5 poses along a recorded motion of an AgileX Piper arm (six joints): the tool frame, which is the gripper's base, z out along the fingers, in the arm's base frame.
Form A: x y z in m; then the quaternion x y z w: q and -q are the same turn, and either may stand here.
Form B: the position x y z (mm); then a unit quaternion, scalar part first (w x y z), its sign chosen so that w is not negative. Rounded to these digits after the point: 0 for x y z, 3 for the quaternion.
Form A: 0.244 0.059 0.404 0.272 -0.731 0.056 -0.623
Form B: 244 59 404 0.623 -0.272 0.731 -0.056
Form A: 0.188 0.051 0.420 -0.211 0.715 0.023 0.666
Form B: 188 51 420 0.666 -0.211 0.715 0.023
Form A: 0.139 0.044 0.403 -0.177 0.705 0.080 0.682
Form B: 139 44 403 0.682 -0.177 0.705 0.080
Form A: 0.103 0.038 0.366 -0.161 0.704 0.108 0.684
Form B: 103 38 366 0.684 -0.161 0.704 0.108
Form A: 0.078 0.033 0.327 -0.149 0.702 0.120 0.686
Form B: 78 33 327 0.686 -0.149 0.702 0.120
